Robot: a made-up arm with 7 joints.
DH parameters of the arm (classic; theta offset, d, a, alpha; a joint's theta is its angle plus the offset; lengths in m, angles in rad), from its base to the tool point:
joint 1: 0 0.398 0 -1.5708
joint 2: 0 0 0 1.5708
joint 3: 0 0.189 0.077 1.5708
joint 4: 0 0 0.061 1.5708
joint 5: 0 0.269 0 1.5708
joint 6: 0 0 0.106 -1.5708
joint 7: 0 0.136 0 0
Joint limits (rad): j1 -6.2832..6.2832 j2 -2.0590..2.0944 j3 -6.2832..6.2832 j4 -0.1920..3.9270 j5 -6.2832..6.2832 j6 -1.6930..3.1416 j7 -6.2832..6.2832
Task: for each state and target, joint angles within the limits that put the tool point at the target. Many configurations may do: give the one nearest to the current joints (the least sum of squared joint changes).
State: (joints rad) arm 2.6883 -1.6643 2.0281 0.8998 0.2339 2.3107 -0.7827
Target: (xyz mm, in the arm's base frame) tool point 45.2 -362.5 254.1
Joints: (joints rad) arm 3.0307 -1.4784 1.8634 1.5150 0.2559 1.9757 -0.7827
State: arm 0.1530 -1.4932 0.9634 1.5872 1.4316 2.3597 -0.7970
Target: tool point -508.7 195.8 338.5
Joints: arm 0.3723 -1.6890 1.1472 2.0091 1.7469 1.9222 -0.7970
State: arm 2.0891 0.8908 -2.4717 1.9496 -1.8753 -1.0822 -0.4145
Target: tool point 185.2 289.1 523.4
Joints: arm 2.0921 1.0770 -2.1573 1.6733 -2.0433 -1.3446 -0.4145
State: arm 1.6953 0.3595 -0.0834 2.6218 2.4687 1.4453 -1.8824
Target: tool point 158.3 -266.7 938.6
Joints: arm 2.2447 -0.5449 -0.0495 2.9348 2.6824 1.2686 -1.8824
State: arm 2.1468 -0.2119 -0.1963 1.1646 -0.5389 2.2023 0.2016
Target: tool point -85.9 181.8 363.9
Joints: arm 2.3073 -0.1171 -0.0436 0.8205 -0.2977 2.3459 0.2016
